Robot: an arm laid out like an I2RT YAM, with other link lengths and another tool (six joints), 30 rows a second.
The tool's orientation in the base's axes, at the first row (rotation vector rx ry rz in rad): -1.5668 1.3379 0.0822
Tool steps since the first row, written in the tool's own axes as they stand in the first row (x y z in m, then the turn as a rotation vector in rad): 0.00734 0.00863 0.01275 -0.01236 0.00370 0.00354; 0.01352 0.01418 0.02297 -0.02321 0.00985 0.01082; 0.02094 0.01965 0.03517 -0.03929 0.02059 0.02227; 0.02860 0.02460 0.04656 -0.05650 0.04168 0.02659; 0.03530 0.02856 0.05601 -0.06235 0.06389 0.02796; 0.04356 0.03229 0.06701 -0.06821 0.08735 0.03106; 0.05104 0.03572 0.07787 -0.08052 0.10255 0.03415; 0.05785 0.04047 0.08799 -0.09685 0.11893 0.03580
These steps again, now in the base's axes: 0.00294 0.00524 -0.01596 -0.00562 0.01159 0.00362; 0.00644 0.00903 -0.02808 -0.01056 0.02514 0.00301; 0.01152 0.01335 -0.04184 -0.01877 0.04594 0.00077; 0.01666 0.01686 -0.05504 -0.03904 0.06400 -0.00397; 0.02117 0.01951 -0.06611 -0.05743 0.07230 -0.01505; 0.02726 0.02215 -0.07872 -0.07585 0.08201 -0.02771; 0.03321 0.02519 -0.09060 -0.09044 0.09495 -0.03118; 0.03751 0.02835 -0.10255 -0.10820 0.10981 -0.03223
